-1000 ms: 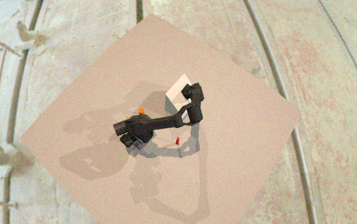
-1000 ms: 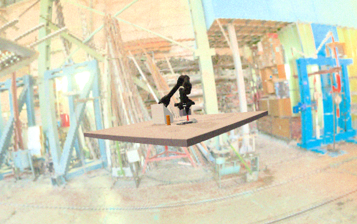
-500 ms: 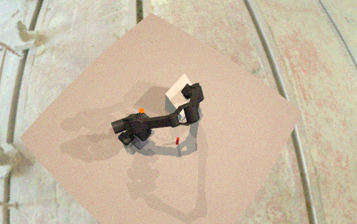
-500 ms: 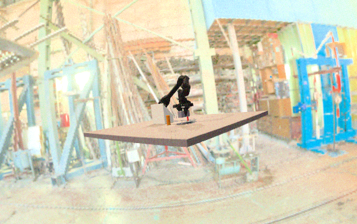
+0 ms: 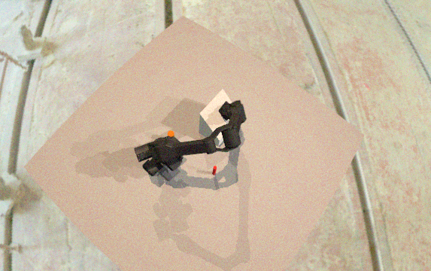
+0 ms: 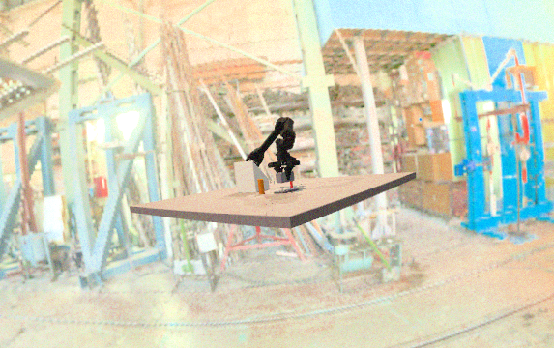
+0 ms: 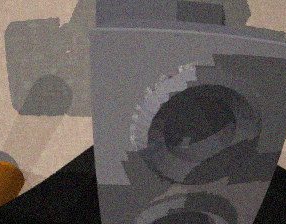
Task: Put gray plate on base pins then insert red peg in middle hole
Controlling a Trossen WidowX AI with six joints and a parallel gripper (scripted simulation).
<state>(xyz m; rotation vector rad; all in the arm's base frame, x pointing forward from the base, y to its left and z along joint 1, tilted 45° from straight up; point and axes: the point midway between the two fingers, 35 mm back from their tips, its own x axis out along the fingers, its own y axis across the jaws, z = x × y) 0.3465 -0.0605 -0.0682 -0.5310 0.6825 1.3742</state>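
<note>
My gripper tip is now 5 cm above the base. Round my gripper tip: gray plate: 3 cm above; then red peg: 11 cm behind, 19 cm to the left, 2 cm below; then orange cylinder: 12 cm behind, 5 cm to the right, 2 cm below.
</note>
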